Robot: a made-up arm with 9 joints.
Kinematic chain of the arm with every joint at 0, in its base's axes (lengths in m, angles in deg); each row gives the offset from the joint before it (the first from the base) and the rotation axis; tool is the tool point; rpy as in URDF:
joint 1: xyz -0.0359 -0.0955 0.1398 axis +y
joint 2: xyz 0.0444 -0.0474 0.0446 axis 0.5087 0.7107 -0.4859
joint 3: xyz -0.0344 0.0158 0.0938 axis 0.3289 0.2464 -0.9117
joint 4: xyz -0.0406 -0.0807 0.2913 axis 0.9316 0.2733 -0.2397
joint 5: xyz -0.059 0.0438 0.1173 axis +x
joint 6: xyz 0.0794 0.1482 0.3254 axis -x
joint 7: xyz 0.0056 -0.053 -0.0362 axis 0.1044 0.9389 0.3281
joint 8: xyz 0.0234 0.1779 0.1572 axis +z
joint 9: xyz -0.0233 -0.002 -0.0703 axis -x
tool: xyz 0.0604 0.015 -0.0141 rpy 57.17 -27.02 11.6
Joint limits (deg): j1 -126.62..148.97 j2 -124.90..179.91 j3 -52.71..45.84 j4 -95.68..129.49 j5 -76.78..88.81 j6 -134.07..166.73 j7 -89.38..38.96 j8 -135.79..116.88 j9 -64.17..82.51
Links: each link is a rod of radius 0.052 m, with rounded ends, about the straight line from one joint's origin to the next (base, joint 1, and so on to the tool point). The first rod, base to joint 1, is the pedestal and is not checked.
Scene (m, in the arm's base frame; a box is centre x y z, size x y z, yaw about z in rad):
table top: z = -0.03
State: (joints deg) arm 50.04 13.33 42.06 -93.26 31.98 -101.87 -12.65 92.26 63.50
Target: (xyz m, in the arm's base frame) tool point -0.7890 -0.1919 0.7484
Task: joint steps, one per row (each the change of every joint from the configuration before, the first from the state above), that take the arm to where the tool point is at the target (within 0.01 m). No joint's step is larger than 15 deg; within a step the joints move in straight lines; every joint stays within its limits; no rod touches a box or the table.
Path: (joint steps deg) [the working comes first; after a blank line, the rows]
Joints at the target: -39.83 -20.50 45.84 -45.30 58.92 -93.88 -11.67 96.02 62.45
Straight joint move there: clear.

1: -12.84 -4.83 0.54 6.85 3.85 1.14 0.14 0.54 -0.15
2: -12.84 -4.84 0.54 6.85 3.85 1.14 0.14 0.53 -0.15
3: -12.83 -4.83 0.54 6.85 3.84 1.14 0.14 0.54 -0.15
4: -12.84 -4.83 0.54 6.86 3.85 1.14 0.14 0.54 -0.15
5: -12.84 -4.84 0.54 6.85 3.85 1.14 0.14 0.54 -0.15
6: -12.84 -4.83 0.54 6.85 3.85 1.14 0.14 0.53 -0.15
7: -12.84 -4.83 0.54 6.85 3.85 1.15 0.14 0.54 -0.15

